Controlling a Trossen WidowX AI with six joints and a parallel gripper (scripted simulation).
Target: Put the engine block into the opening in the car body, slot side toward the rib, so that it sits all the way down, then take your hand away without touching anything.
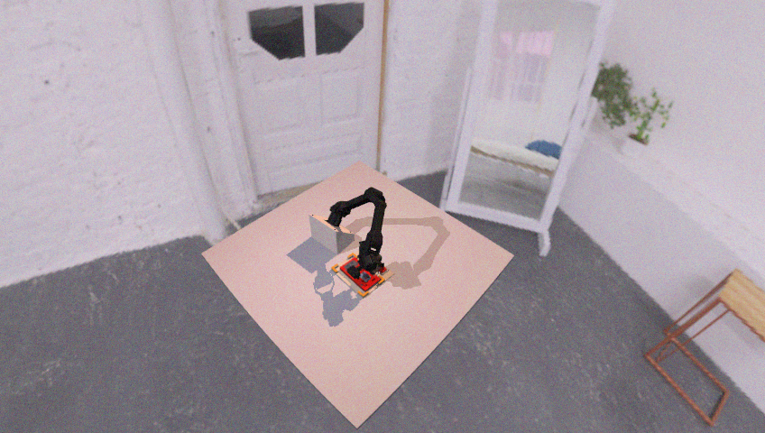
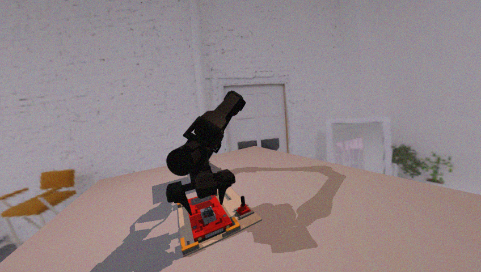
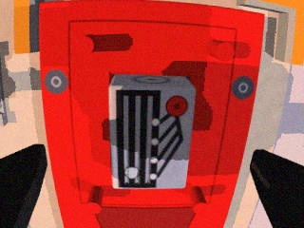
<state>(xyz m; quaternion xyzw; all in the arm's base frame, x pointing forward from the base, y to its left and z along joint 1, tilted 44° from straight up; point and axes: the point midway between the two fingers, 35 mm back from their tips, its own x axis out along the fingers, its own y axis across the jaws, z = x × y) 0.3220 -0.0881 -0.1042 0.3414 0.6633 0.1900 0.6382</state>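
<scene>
Now: gripper tip 30 mm above the engine block. Round my gripper tip: black peg: 110 mm to the left, 40 mm ahead, 10 mm below.
</scene>
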